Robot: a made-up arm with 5 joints.
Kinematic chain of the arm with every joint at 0, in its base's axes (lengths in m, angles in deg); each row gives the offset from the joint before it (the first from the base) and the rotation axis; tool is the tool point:
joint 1: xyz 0 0 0.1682 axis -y
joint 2: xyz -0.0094 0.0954 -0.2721 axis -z
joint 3: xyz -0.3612 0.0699 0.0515 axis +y
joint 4: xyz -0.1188 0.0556 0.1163 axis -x
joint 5: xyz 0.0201 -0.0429 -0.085 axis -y
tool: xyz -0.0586 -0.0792 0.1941
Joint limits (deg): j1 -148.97..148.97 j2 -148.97..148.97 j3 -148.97..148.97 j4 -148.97..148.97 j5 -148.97..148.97
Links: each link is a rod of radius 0.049 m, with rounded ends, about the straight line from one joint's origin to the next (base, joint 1, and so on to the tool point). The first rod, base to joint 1, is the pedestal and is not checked.
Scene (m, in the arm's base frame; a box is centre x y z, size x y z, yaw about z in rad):
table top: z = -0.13
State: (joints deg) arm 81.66 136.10 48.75 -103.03 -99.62
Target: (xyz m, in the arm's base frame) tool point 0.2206 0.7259 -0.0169
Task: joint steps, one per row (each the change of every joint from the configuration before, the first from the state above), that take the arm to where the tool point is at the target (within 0.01 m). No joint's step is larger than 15 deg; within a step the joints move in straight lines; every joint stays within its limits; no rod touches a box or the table.
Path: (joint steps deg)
1: -2.23 -6.28 -6.07 -1.23 13.61
2: -2.23 -6.27 -6.07 -1.24 13.61
3: -2.23 -6.28 -6.08 -1.23 13.61
4: -2.23 -6.28 -6.07 -1.24 13.61
5: -2.23 -6.28 -6.07 -1.23 13.60
6: -2.23 -6.27 -6.07 -1.24 13.61
7: -2.23 -6.28 -6.08 -1.23 13.61
8: -2.23 -6.28 -6.07 -1.23 13.61
9: -2.23 -6.28 -6.07 -1.24 13.61
10: -2.23 -6.27 -6.07 -1.23 13.61

